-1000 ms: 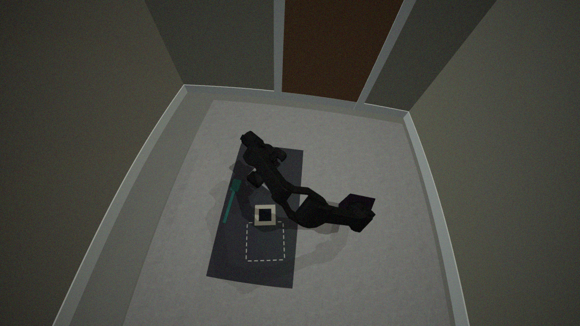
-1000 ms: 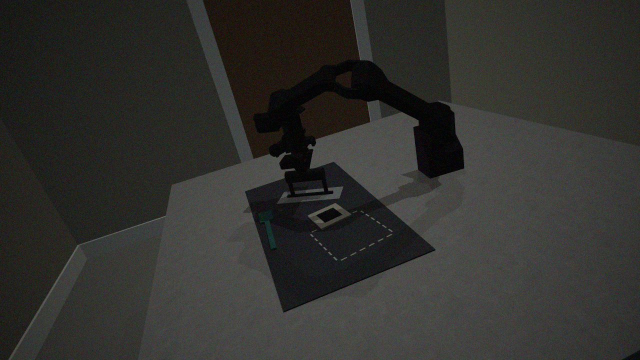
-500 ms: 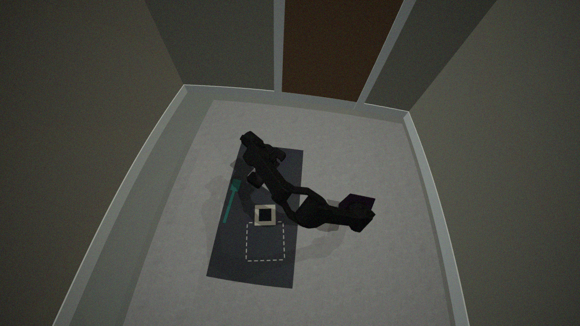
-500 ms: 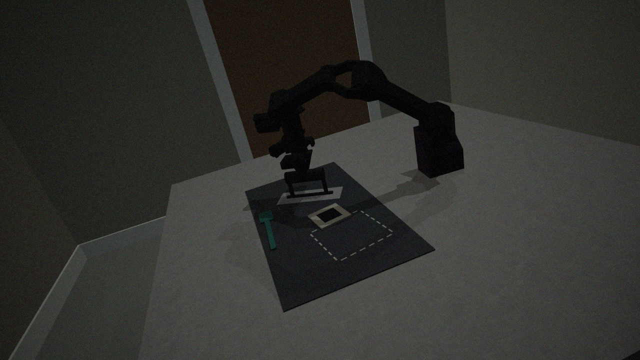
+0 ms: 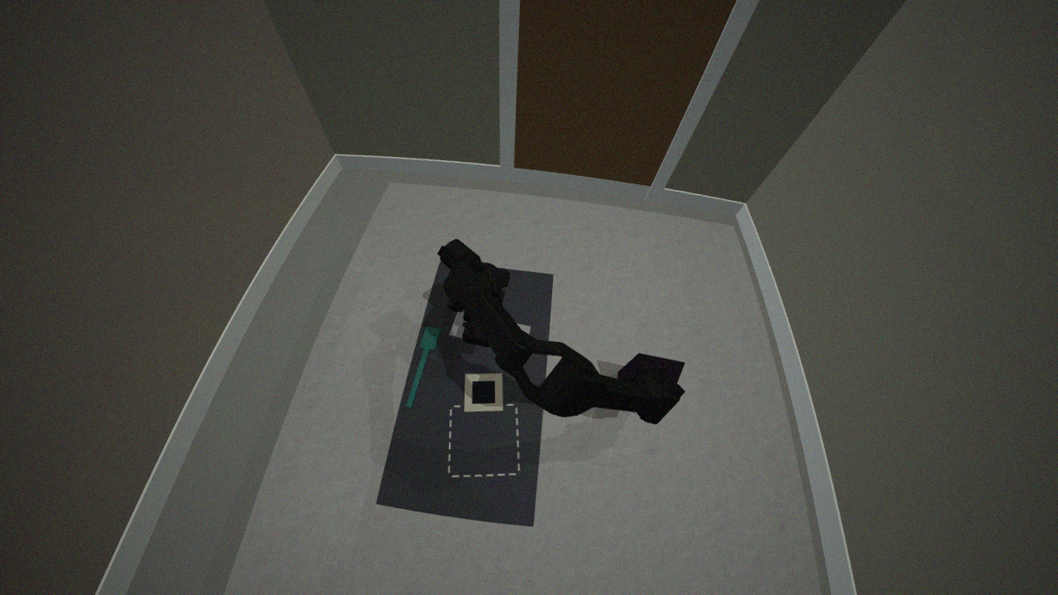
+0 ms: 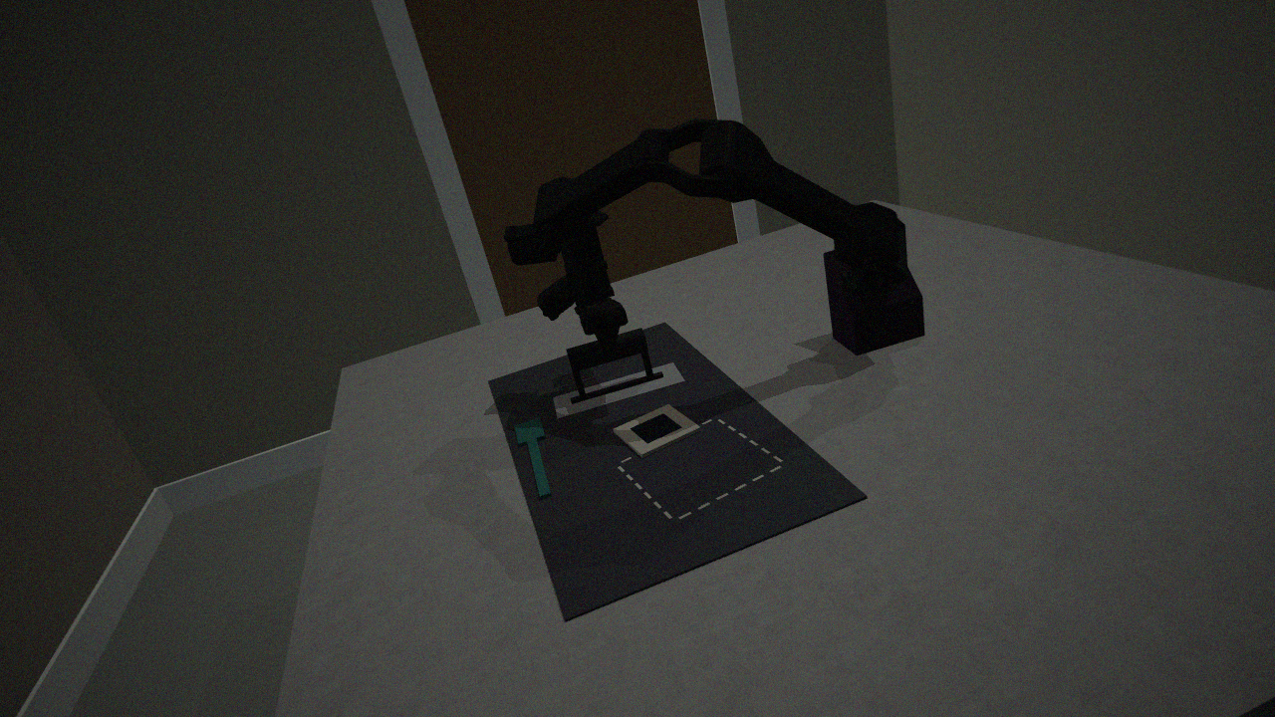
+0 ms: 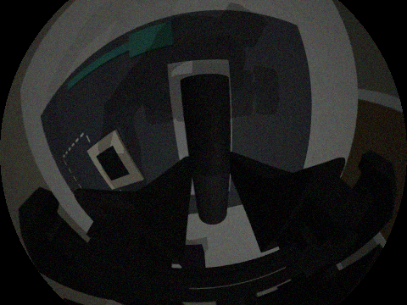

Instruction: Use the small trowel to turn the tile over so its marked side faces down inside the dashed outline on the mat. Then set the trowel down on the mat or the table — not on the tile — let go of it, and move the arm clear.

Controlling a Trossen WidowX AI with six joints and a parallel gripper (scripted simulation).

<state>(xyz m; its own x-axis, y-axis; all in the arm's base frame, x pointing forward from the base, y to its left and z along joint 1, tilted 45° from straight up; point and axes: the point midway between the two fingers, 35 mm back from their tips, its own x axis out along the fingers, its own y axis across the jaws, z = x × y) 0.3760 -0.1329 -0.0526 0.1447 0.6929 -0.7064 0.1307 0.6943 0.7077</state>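
My gripper tip is now 12 cm to the right of the dark mat, 8 cm above it and 2 cm short of it. From my gripper tip the other things lie so: green trowel (16 cm ahead, 9 cm to the left, 6 cm below); tile (16 cm to the left, 6 cm below).
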